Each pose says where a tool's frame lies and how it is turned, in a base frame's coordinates. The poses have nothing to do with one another.
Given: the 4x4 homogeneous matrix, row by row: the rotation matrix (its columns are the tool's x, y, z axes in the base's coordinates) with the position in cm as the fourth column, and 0 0 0 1 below. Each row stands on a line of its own.
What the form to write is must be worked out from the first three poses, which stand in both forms.
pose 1, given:
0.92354, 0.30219, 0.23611, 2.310
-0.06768, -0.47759, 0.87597, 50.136
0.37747, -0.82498, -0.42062, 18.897
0, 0, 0, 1
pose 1, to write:
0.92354, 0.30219, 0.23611, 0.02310
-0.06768, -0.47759, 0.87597, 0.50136
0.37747, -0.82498, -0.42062, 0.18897
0, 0, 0, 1

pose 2, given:
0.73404, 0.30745, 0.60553, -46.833
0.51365, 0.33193, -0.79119, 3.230
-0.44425, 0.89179, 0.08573, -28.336
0, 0, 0, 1
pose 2, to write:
0.73404, 0.30745, 0.60553, -0.46833
0.51365, 0.33193, -0.79119, 0.03230
-0.44425, 0.89179, 0.08573, -0.28336
0, 0, 0, 1

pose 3, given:
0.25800, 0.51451, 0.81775, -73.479
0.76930, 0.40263, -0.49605, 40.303
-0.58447, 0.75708, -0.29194, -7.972
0, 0, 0, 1
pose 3, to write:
0.25800, 0.51451, 0.81775, -0.73479
0.76930, 0.40263, -0.49605, 0.40303
-0.58447, 0.75708, -0.29194, -0.07972
0, 0, 0, 1

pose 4, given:
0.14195, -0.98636, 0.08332, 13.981
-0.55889, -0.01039, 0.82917, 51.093
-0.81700, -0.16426, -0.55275, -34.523
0, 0, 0, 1
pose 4, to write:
0.14195, -0.98636, 0.08332, 0.13981
-0.55889, -0.01039, 0.82917, 0.51093
-0.81700, -0.16426, -0.55275, -0.34523
0, 0, 0, 1

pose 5, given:
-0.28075, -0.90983, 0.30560, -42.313
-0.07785, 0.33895, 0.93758, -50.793
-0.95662, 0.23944, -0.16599, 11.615
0, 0, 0, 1
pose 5, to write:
-0.28075, -0.90983, 0.30560, -0.42313
-0.07785, 0.33895, 0.93758, -0.50793
-0.95662, 0.23944, -0.16599, 0.11615
0, 0, 0, 1

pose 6, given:
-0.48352, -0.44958, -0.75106, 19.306
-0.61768, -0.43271, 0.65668, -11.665
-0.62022, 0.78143, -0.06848, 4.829
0, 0, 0, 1
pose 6, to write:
-0.48352, -0.44958, -0.75106, 0.19306
-0.61768, -0.43271, 0.65668, -0.11665
-0.62022, 0.78143, -0.06848, 0.04829
0, 0, 0, 1

